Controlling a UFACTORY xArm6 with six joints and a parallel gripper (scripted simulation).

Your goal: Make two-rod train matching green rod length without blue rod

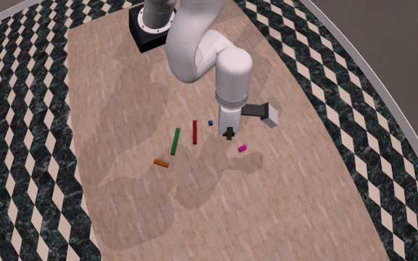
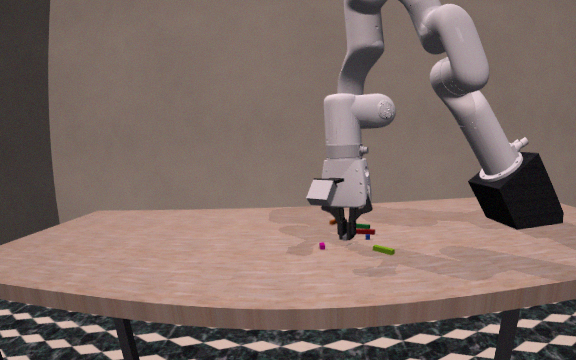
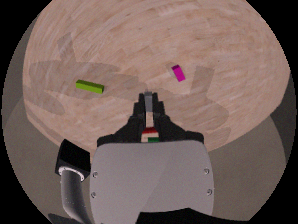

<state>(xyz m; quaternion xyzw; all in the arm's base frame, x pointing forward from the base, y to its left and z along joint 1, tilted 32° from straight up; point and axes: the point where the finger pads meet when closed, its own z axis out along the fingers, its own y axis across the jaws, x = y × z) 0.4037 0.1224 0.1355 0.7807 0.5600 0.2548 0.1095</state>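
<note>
Now: hand 20 mm above the grey rod. The rest, counted from my hand: small blue rod (50 mm behind, 40 mm to the right, 30 mm below); red rod (90 mm to the right, 30 mm below, 30 mm behind); magenta rod (50 mm ahead, 30 mm to the left, 30 mm below).
</note>
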